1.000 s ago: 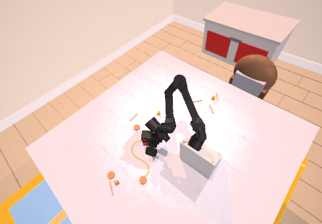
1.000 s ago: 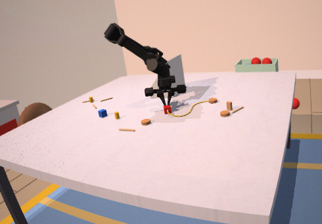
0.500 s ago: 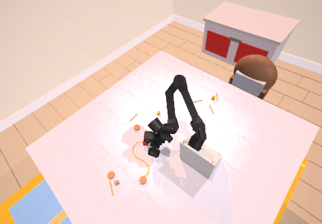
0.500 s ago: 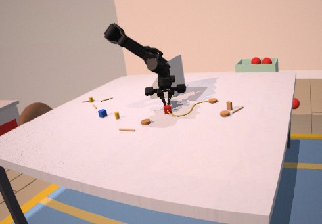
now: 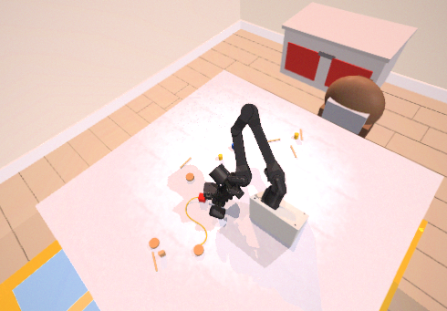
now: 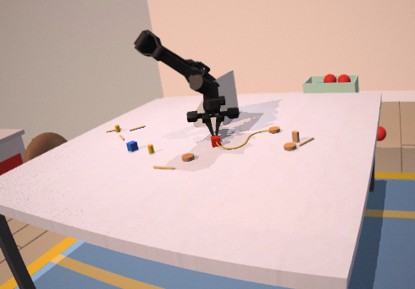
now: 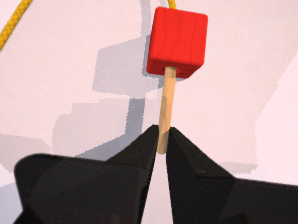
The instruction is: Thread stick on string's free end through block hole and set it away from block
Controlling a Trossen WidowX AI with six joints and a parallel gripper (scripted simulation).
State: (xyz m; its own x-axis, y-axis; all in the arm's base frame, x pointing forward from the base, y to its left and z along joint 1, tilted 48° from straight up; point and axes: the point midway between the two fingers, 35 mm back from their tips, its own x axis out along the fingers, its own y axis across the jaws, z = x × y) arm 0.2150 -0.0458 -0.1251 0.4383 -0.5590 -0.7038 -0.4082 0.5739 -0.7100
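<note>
My gripper tip is now 5 cm short of the red block, 2 cm to the right of it and 1 cm below it. Round my gripper tip: thin wooden stick: 4 cm ahead, 2 cm to the left, 1 cm above; yellow peg: 11 cm ahead, 20 cm to the right, 1 cm above; small wooden block: 3 cm ahead, 30 cm to the left, 1 cm above.
</note>
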